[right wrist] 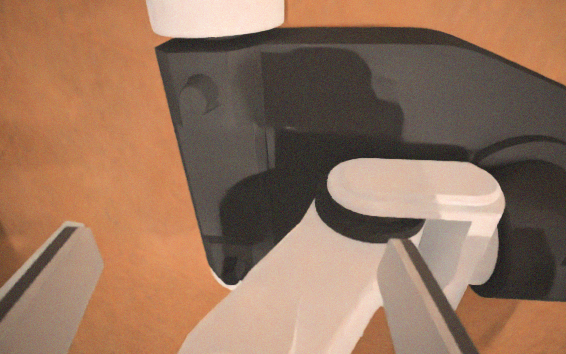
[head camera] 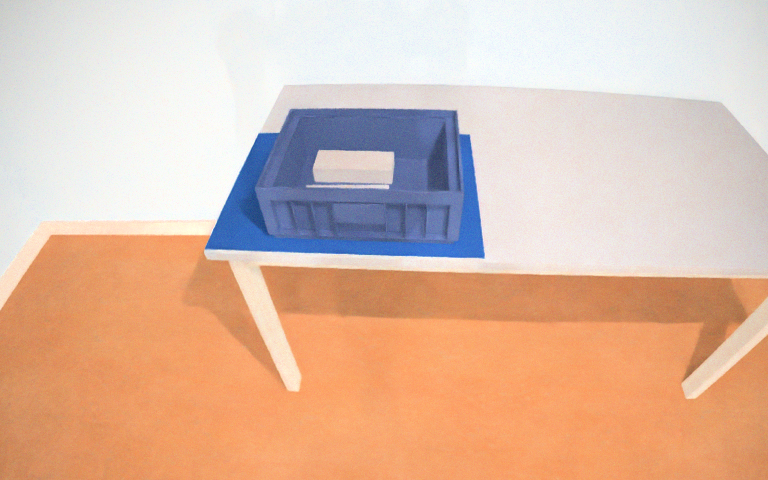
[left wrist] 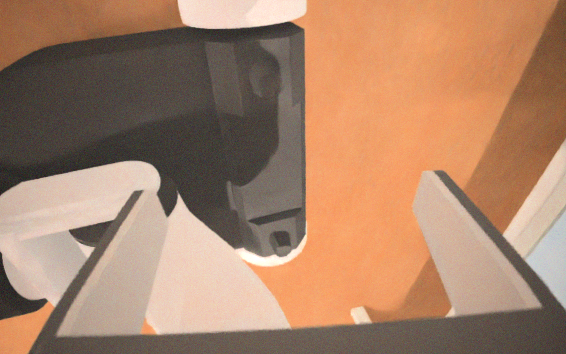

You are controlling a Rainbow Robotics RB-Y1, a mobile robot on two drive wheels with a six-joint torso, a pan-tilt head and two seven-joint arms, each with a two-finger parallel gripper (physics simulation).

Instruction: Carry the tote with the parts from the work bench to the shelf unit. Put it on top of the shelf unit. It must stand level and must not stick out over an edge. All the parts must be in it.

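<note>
The blue-grey tote stands upright on a blue mat at the left end of the work bench in the head view. Inside it lies a light beige block, and a thin light strip shows just in front of the block. The near wall hides part of the tote's floor. My left gripper is open, with floor and my own base between its fingers. My right gripper is open, also above my base and the floor. Both are away from the tote. The shelf unit does not show.
The bench has a front left leg and a front right leg. A white wall stands behind and left of the bench, with a pale skirting board at its foot. Orange floor lies before the bench.
</note>
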